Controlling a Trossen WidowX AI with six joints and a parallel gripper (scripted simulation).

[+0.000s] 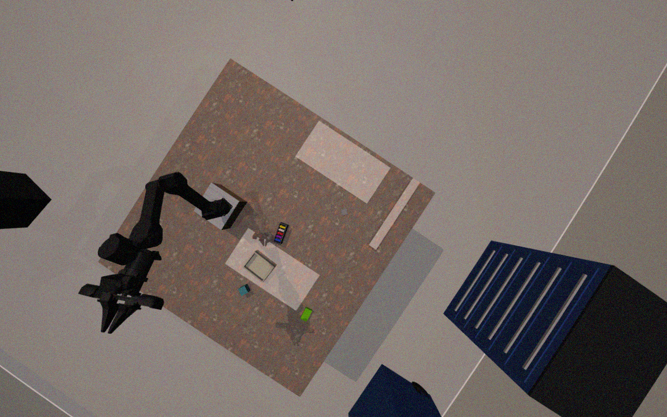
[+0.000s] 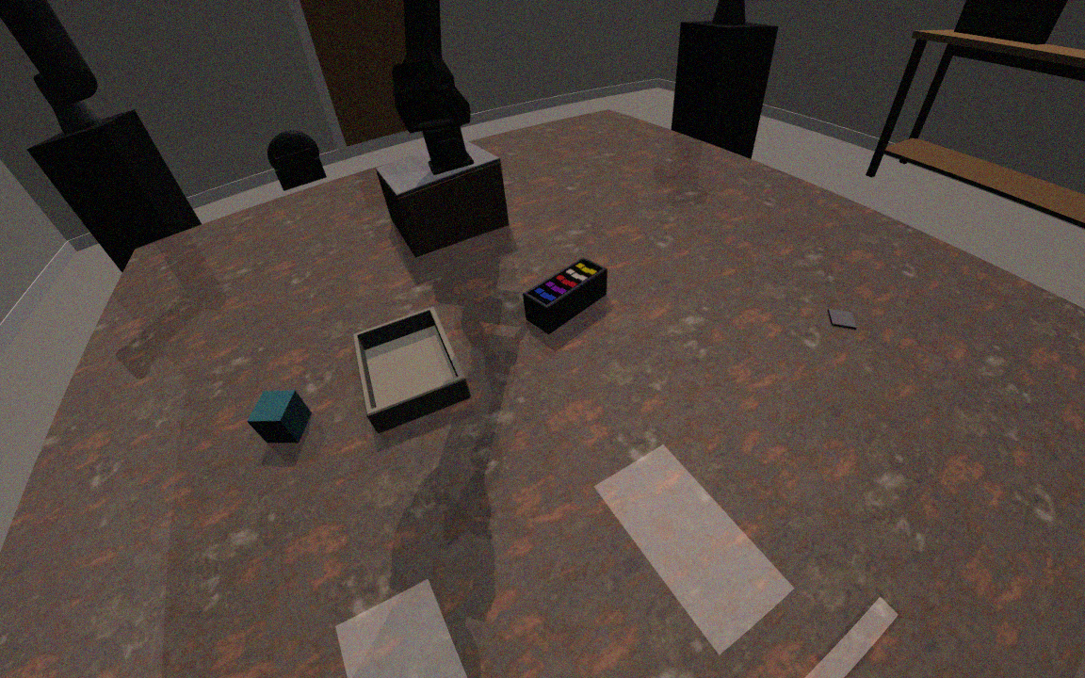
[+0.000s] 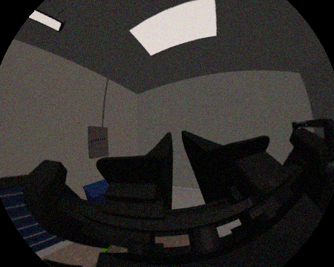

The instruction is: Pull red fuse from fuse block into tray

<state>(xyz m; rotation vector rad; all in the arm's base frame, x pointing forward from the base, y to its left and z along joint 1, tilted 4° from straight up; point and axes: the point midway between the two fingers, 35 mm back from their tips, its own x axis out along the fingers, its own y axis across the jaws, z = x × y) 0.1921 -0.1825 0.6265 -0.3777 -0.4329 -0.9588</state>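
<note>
Now: gripper tip 90 mm short of the red fuse, 320 mm to the right of it and 720 mm above it. From my gripper tip the other things lie so: green block: 470 mm ahead, 100 mm to the left, 740 mm below; tray: 120 mm ahead, 120 mm to the left, 740 mm below; teal cube: 150 mm ahead, 20 mm to the right, 730 mm below.
</note>
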